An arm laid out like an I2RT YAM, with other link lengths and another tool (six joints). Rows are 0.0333 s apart.
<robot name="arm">
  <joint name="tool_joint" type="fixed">
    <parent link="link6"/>
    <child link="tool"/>
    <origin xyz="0.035 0.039 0.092" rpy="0 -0.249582 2.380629"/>
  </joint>
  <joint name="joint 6" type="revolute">
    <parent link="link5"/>
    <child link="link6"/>
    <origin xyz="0.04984 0 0.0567" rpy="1.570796 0 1.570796"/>
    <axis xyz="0 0 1"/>
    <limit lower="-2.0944" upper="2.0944"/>
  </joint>
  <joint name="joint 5" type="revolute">
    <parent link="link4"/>
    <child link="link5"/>
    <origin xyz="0.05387 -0.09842 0.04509" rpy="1.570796 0 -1.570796"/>
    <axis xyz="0 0 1"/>
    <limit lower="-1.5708" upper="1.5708"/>
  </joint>
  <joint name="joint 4" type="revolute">
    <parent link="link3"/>
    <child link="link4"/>
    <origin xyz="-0.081 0.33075 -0.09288" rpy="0 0 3.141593"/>
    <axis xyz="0 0 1"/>
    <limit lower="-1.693" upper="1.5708"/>
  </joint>
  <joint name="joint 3" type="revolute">
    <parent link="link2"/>
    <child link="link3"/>
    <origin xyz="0 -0.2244 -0.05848" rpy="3.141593 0 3.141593"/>
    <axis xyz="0 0 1"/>
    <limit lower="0" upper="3.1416"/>
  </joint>
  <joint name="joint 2" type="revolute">
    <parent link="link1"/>
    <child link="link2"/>
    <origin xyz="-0.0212 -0.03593 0.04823" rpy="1.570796 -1.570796 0"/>
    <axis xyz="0 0 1"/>
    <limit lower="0" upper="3.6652"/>
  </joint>
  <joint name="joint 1" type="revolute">
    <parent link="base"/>
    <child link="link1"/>
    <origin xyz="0 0 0.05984" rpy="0 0 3.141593"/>
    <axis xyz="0 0 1"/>
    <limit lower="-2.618" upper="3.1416"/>
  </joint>
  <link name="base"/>
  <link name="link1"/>
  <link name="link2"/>
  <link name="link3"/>
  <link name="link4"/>
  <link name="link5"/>
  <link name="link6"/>
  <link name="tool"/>
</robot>
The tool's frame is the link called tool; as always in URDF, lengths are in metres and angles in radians.
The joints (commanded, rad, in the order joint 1, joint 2, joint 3, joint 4, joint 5, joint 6), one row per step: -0.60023, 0.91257, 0.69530, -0.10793, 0.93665, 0.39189; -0.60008, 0.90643, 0.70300, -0.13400, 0.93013, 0.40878; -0.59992, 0.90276, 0.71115, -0.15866, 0.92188, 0.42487; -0.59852, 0.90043, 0.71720, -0.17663, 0.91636, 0.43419; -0.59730, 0.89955, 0.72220, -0.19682, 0.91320, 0.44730; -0.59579, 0.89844, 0.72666, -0.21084, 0.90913, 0.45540; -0.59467, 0.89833, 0.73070, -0.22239, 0.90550, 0.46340; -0.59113, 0.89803, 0.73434, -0.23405, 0.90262, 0.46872; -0.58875, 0.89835, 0.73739, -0.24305, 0.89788, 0.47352; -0.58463, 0.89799, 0.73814, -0.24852, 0.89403, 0.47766; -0.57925, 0.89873, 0.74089, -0.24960, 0.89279, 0.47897; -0.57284, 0.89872, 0.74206, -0.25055, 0.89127, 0.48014; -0.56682, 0.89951, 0.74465, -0.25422, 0.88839, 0.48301; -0.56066, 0.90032, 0.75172, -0.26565, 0.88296, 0.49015
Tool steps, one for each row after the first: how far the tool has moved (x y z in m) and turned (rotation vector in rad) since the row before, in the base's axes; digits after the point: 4 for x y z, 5 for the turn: -0.0004, 0.0015, 0.0014, 0.00884, -0.00767, 0.00305; 0.0001, 0.0013, 0.0009, 0.00980, -0.00673, 0.00467; 0.0002, 0.0013, 0.0007, 0.00719, -0.00227, 0.00461; -0.0002, 0.0014, -0.0007, 0.00931, -0.00160, 0.00130; 0.0003, 0.0012, 0.0001, 0.00621, -0.00174, 0.00346; 0.0004, 0.0009, 0.0000, 0.00553, -0.00242, 0.00263; 0.0007, 0.0015, -0.0001, 0.00541, 0.00062, 0.00494; 0.0009, 0.0011, -0.0003, 0.00522, -0.00047, 0.00558; 0.0013, 0.0014, -0.0006, 0.00387, -0.00122, 0.00663; 0.0019, 0.0013, 0.0008, -0.00003, -0.00231, 0.00619; 0.0020, 0.0016, 0.0003, 0.00045, -0.00165, 0.00751; 0.0020, 0.0017, 0.0002, 0.00216, -0.00181, 0.00795; 0.0021, 0.0021, 0.0011, 0.00514, -0.00368, 0.00933
